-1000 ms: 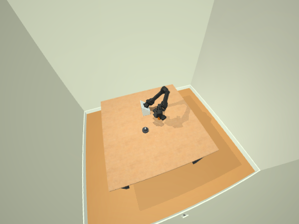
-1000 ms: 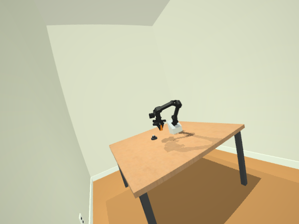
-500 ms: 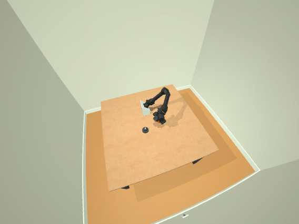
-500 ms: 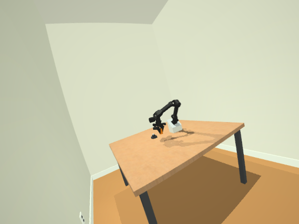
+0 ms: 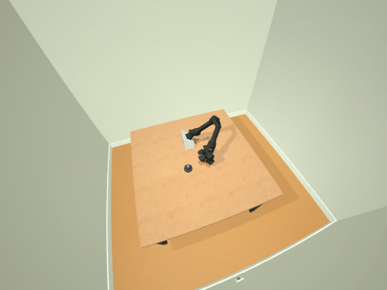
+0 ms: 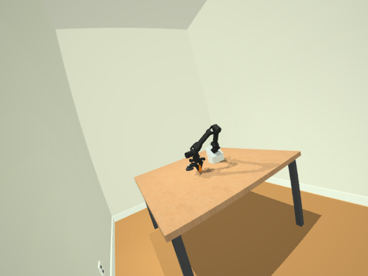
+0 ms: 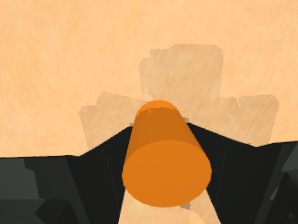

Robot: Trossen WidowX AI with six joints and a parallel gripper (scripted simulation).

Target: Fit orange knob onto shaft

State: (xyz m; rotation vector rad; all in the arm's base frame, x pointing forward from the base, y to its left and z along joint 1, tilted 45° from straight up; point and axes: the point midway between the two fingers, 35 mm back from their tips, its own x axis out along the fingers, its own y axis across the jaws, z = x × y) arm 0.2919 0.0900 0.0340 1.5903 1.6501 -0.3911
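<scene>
Now: the pedestal 10 mm ahead of my gripper tip, 190 mm to the right of it and 10 mm above it. Round my gripper tip: orange knob: 30 mm above.
</scene>
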